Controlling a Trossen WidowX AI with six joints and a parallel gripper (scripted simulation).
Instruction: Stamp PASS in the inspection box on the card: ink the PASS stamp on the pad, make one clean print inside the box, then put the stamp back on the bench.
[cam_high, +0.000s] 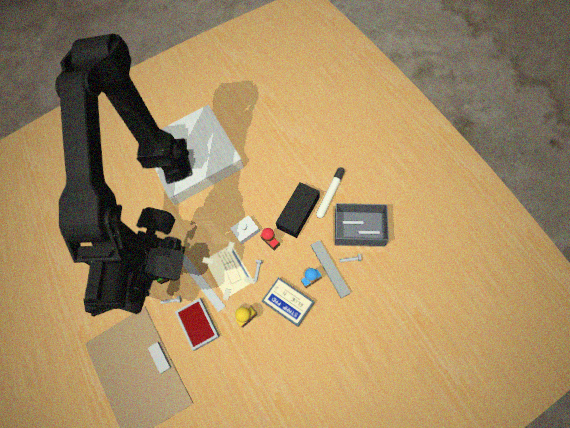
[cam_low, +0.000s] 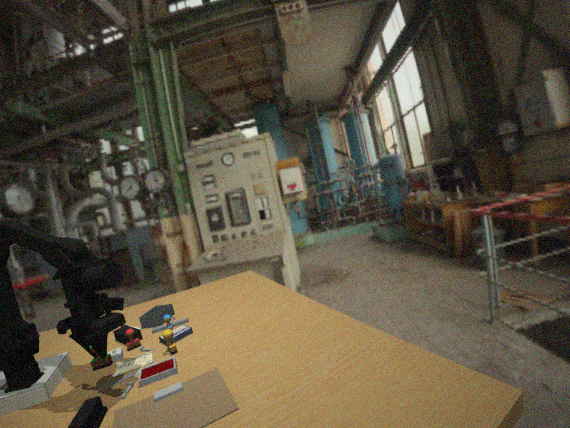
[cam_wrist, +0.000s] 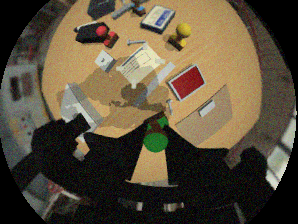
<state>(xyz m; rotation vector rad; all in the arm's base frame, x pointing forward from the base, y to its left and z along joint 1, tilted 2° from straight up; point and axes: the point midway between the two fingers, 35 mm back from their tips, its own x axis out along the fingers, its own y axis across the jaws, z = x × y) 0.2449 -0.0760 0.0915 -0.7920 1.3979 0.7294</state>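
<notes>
My gripper tip is 11 cm short of the red ink pad, 3 cm to the right of it and 9 cm above it. Also, from my gripper tip: yellow stamp: 13 cm ahead, 13 cm to the left, 7 cm below; green-knobbed stamp: right at my gripper tip; cream card: 2 cm ahead, 12 cm to the left, 10 cm below.
</notes>
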